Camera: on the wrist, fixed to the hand. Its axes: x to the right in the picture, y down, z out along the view.
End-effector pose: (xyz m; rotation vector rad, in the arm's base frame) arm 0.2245 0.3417 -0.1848 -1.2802 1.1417 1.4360
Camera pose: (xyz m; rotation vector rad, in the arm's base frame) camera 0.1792 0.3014 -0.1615 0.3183 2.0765 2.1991
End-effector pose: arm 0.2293 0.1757 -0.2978 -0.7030 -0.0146 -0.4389
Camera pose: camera 0.2281 0.2016 -0.3574 -0.3277 0.1207 1.1316
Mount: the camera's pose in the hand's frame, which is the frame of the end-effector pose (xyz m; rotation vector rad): -0.0205 0.0541 -0.0296 0.2980 -0.3502 1.5284
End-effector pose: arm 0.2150 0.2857 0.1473 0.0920 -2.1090 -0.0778
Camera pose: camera 0.2490 0.3410 0.1500 -1.4038 -1.9715 1.1738
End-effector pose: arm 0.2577 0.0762 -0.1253 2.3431 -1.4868 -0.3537
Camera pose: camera 0.2160 0.0780 -0.0755 0.6870 -3.0389 -0.0911
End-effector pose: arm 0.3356 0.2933 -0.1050 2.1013 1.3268 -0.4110
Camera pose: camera 0.3728 0.2812 -0.0531 2.4366 -0.7014 -0.2402
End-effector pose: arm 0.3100 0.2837 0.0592 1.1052 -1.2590 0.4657
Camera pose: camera 0.2757 0.3386 0.0646 0.2234 -2.2679 1.6669
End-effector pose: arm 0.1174 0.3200 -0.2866 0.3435 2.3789 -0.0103
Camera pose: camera 0.1256 0.3703 -0.2462 1.9737 1.2651 0.2556
